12 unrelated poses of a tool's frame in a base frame.
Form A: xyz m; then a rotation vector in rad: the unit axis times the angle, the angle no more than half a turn.
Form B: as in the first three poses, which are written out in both.
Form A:
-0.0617 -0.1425 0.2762 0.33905 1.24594 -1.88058
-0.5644 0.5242 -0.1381 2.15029 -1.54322 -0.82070
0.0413 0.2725 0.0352 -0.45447 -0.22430 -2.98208
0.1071 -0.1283 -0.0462 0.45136 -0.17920 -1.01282
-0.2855 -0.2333 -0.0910 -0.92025 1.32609 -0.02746
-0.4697 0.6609 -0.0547 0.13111 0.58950 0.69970
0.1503 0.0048 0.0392 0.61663 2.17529 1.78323
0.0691 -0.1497 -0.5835 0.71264 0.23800 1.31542
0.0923 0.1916 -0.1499 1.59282 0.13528 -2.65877
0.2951 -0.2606 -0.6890 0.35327 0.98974 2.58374
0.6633 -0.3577 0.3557 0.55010 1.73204 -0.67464
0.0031 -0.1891 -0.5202 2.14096 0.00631 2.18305
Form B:
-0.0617 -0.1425 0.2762 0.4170 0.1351 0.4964 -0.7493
-0.5644 0.5242 -0.1381 0.1842 0.7627 -0.5474 -0.2911
0.0413 0.2725 0.0352 0.0583 -0.1500 -0.0740 -0.9842
0.1071 -0.1283 -0.0462 0.8464 0.2140 -0.0850 -0.4802
-0.2855 -0.2333 -0.0910 0.6915 -0.4118 0.5934 -0.0123
-0.4697 0.6609 -0.0547 0.8951 0.0632 0.2844 0.3375
0.1503 0.0048 0.0392 0.1306 0.2123 0.7489 0.6140
0.0691 -0.1497 -0.5835 0.7266 0.3232 0.1079 0.5966
0.0923 0.1916 -0.1499 0.0196 0.5133 0.0436 -0.8569
0.2951 -0.2606 -0.6890 0.1752 0.1247 0.3493 0.9120
0.6633 -0.3577 0.3557 0.5659 0.2340 0.7367 -0.2869
0.0031 -0.1891 -0.5202 0.0419 0.6996 0.0021 0.7133

